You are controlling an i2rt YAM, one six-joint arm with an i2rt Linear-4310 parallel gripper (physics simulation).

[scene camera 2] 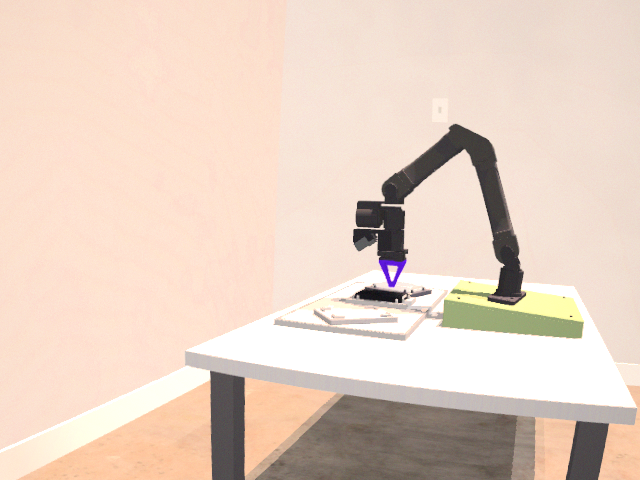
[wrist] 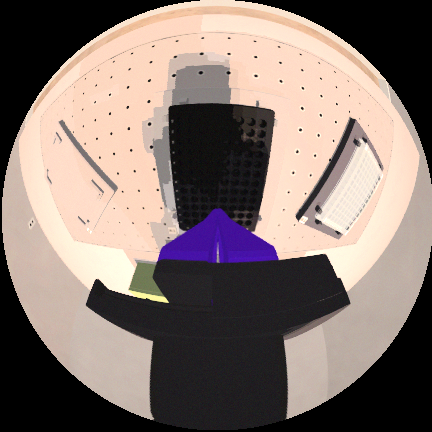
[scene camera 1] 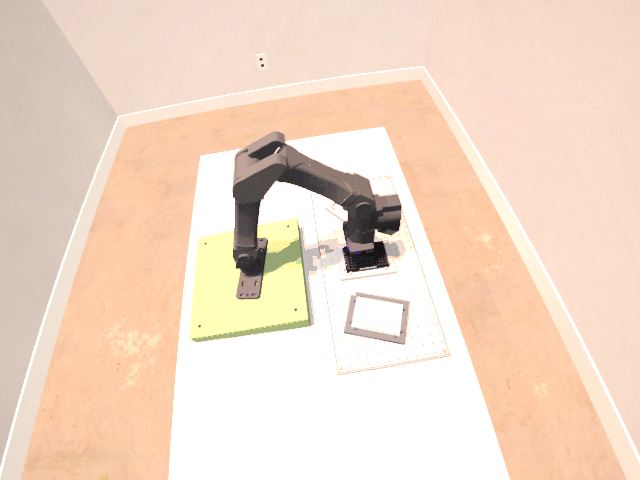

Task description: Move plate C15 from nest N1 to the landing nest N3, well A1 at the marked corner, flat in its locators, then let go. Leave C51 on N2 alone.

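Note:
My gripper (scene camera 2: 391, 285) (wrist: 217, 214) is shut with nothing between its purple fingers. It points down just above a black well plate (scene camera 1: 367, 262) (scene camera 2: 379, 295) (wrist: 220, 165); scene camera 1 hides the fingertips. The black plate lies level in the middle, pale nest (scene camera 1: 369, 275). A white plate (scene camera 1: 377, 316) (wrist: 352, 187) sits in a grey nest (scene camera 1: 374, 337) (wrist: 324, 226) at one side. A pale empty nest (scene camera 2: 356, 320) (wrist: 112, 191) is at the other side, partly hidden in scene camera 1. Plate and nest labels cannot be read; well A1 cannot be made out.
The nests stand on a perforated board (scene camera 1: 387, 356) (scene camera 2: 361, 332) (wrist: 135, 100) on the white table (scene camera 1: 310, 423) (scene camera 2: 465, 374). The arm's base stands on a green block (scene camera 1: 222, 310) (scene camera 2: 516, 322) (wrist: 145, 277) beside the board.

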